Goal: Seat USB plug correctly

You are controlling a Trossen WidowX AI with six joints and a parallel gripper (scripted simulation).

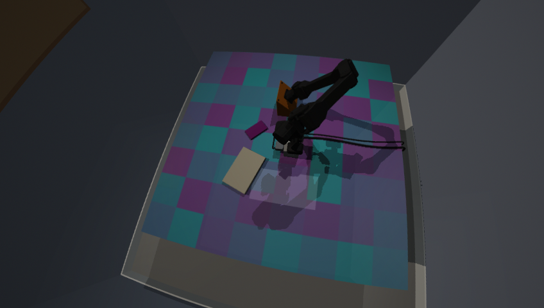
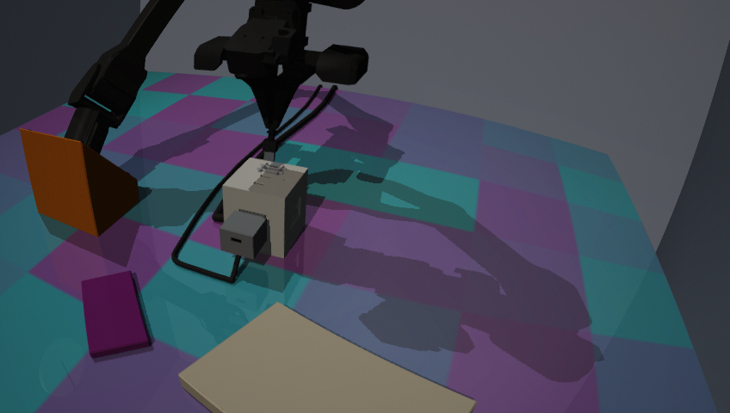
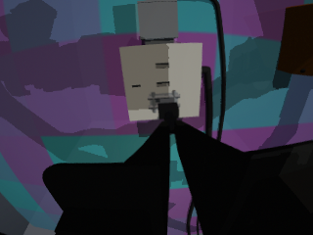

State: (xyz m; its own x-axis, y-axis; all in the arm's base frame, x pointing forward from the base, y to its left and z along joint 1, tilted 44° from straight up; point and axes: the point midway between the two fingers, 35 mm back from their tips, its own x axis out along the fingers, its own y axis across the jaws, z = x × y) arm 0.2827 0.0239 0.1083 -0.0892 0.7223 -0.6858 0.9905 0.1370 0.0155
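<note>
The USB socket lies 6 cm below my gripper tip. Round my gripper tip: flat beige slab 23 cm to the right, 17 cm ahead, 12 cm below; black USB plug 2 cm below; magenta block 24 cm to the right, 12 cm below, 7 cm behind.
</note>
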